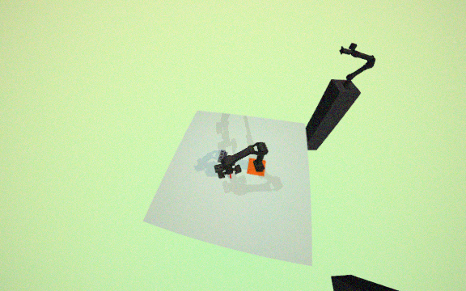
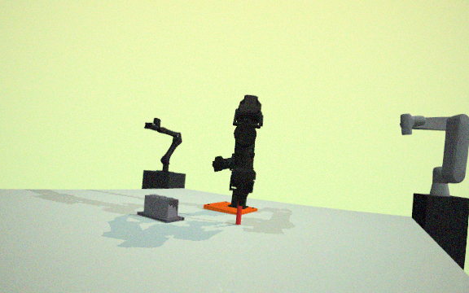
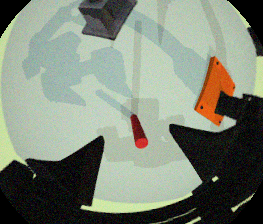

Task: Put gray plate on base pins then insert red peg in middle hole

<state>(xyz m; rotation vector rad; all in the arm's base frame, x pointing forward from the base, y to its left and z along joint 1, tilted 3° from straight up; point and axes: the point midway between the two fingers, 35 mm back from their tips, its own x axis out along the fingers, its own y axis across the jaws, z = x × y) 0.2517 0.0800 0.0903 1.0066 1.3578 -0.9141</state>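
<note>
My gripper tip is now 20 mm above the red peg. The rest, counted from my gripper tip: dark base: 200 mm to the right, 80 mm ahead, 50 mm below; then gray plate: 210 mm to the right, 90 mm ahead, 10 mm below.
</note>
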